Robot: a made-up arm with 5 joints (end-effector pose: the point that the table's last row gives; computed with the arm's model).
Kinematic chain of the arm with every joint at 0, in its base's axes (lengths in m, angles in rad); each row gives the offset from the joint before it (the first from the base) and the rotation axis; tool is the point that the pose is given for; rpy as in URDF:
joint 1: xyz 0 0 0.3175 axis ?
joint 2: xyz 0 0 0 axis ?
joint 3: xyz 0.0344 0 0.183 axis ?
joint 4: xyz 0.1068 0 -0.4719 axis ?
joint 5: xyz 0.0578 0 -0.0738 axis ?
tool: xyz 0 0 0 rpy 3.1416 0 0
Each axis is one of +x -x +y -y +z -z.
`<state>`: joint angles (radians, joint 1 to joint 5).
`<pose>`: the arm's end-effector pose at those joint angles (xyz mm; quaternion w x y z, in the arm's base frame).
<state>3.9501 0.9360 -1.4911 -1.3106 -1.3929</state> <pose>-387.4 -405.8 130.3 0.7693 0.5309 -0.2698 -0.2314</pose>
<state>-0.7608 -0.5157 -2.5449 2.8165 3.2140</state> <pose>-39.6 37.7 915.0 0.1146 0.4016 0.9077 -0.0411</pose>
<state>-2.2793 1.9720 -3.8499 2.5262 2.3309</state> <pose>-373.6 -435.9 365.1 0.0082 -0.6352 -0.7036 -0.3184</pose>
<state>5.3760 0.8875 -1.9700 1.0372 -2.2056</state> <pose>426.0 -544.8 208.2 0.0226 0.7964 0.6044 0.0003</pose>
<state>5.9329 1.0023 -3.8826 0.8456 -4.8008</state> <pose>217.5 -79.5 955.2 0.4562 -0.3200 0.4170 -0.7180</pose>
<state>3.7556 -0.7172 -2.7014 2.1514 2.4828</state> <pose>194.9 137.4 935.8 0.0133 -0.6481 -0.4789 0.5919</pose>
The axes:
joint 1: +z
joint 2: +y
joint 3: +y
joint 4: +y
joint 5: -z

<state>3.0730 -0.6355 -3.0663 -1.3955 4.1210</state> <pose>467.8 -32.1 746.9 0.2458 -0.7180 0.4149 -0.5019</pose>
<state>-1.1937 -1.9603 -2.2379 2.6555 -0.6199</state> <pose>-210.0 530.3 474.6 0.5490 0.6877 -0.2029 0.4296</pose>
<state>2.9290 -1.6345 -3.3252 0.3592 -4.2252</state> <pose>680.3 -146.9 71.9 0.4501 0.6043 0.2812 0.5944</pose>
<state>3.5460 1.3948 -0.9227 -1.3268 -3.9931</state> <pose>-147.4 -63.1 -158.0 0.0919 -0.7365 -0.5347 0.4041</pose>
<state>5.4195 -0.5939 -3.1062 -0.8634 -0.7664</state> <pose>-322.3 377.2 785.8 0.5515 -0.6518 0.0317 0.5197</pose>
